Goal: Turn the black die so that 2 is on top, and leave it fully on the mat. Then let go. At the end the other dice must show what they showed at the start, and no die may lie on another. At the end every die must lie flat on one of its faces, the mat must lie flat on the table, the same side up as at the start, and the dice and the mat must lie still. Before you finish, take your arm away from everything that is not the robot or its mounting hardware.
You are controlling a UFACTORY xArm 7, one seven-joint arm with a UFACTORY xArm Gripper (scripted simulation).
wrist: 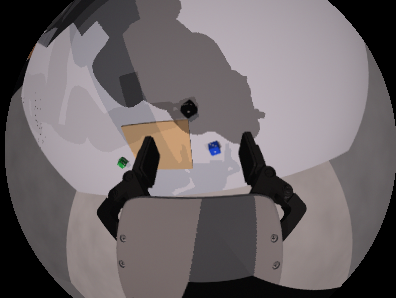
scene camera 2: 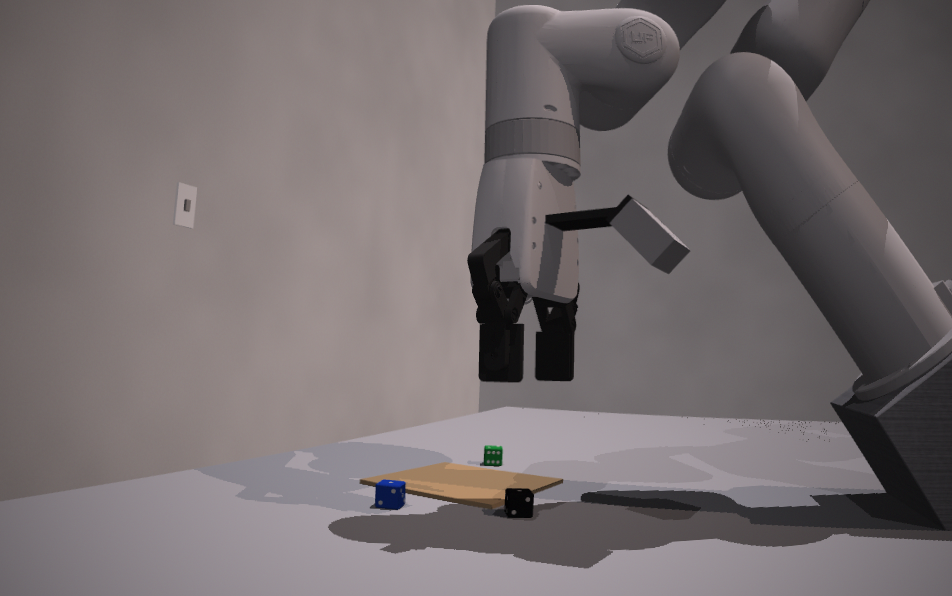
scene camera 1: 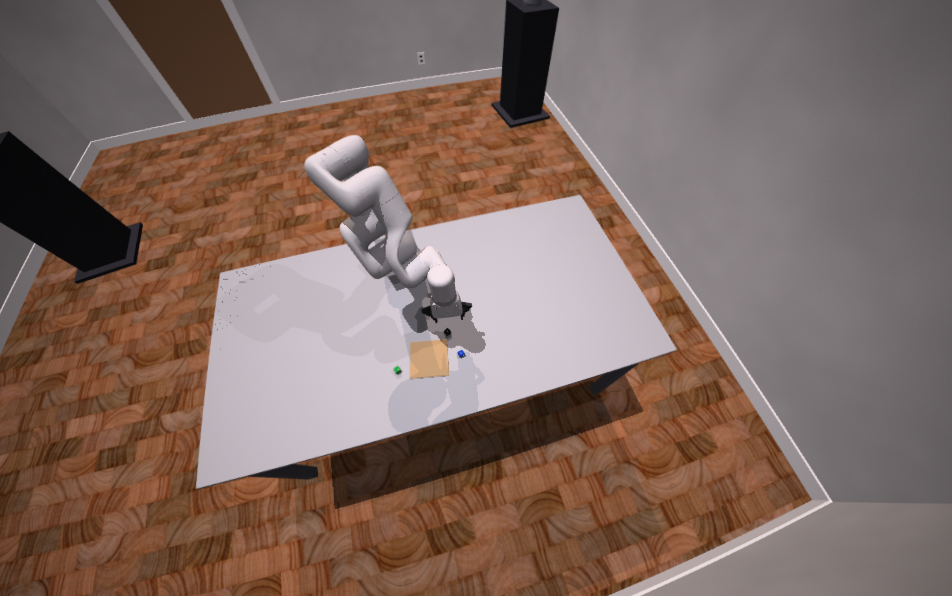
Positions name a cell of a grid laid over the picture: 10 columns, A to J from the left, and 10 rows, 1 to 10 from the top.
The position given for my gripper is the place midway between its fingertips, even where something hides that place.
I see my gripper (scene camera 2: F7), a tan mat (scene camera 2: F9), a black die (scene camera 2: F9) and a blue die (scene camera 2: E9).
The tan mat is seen too in the wrist view (wrist: E5) and in scene camera 1 (scene camera 1: E7). My gripper also shows in the wrist view (wrist: E5).
